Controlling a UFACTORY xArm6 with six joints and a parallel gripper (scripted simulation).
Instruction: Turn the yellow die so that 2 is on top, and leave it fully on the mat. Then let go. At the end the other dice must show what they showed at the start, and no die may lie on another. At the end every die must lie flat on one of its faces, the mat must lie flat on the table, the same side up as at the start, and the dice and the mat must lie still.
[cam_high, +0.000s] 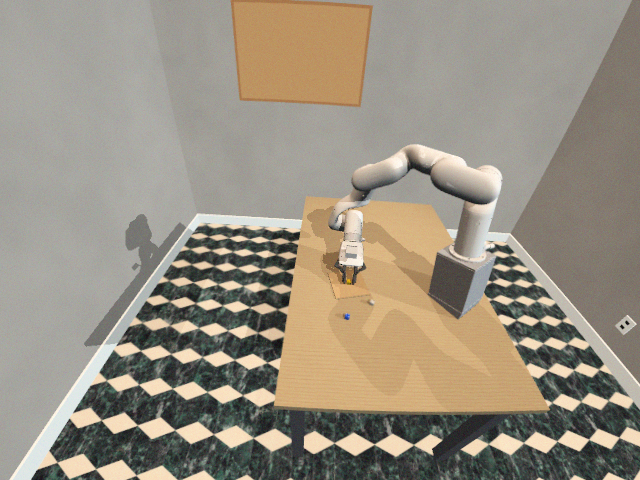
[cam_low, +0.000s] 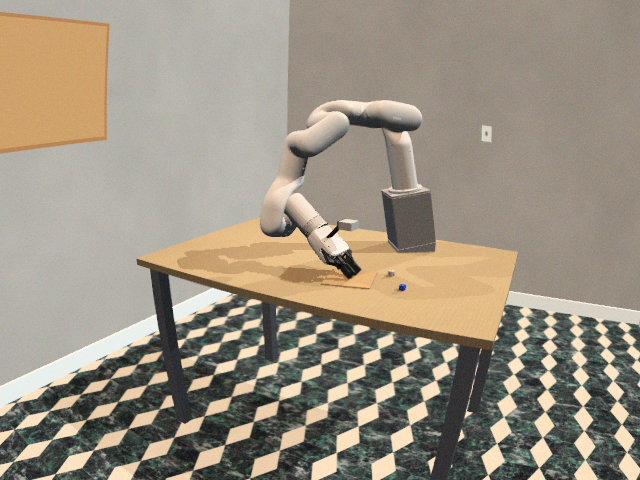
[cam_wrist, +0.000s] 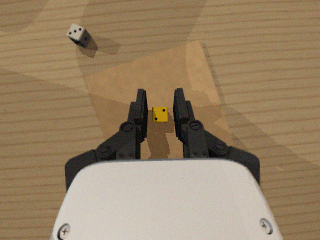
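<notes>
My hand is 2 cm above the yellow die. Also, from my hand: white die: 11 cm to the left, 7 cm behind, 2 cm below; blue die: 16 cm to the left, 4 cm ahead, 2 cm below; tan mat: 3 cm below.
</notes>
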